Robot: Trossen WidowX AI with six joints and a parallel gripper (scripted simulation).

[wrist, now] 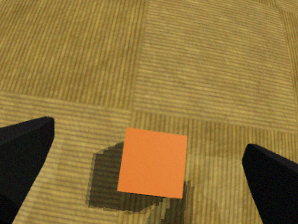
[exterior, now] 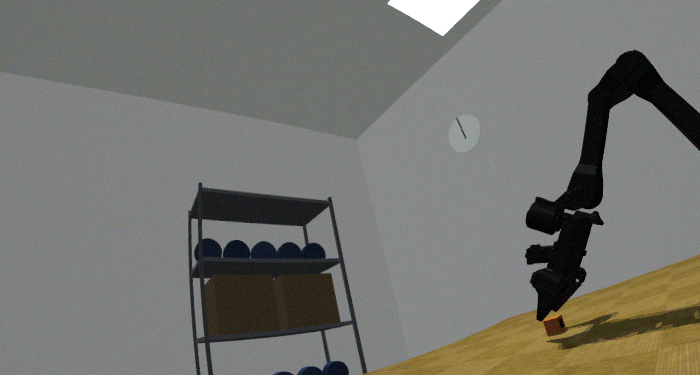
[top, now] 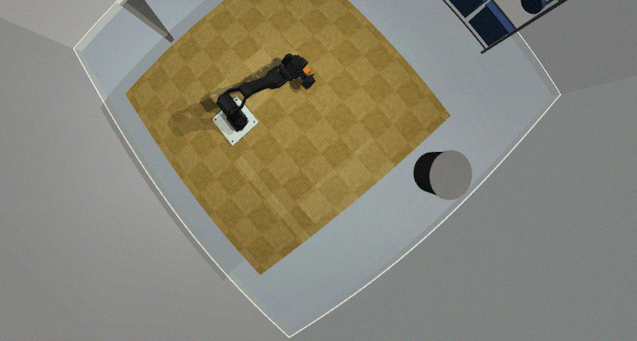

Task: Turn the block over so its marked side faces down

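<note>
My gripper tip is 2 cm past the orange block and 2 cm above it.
</note>
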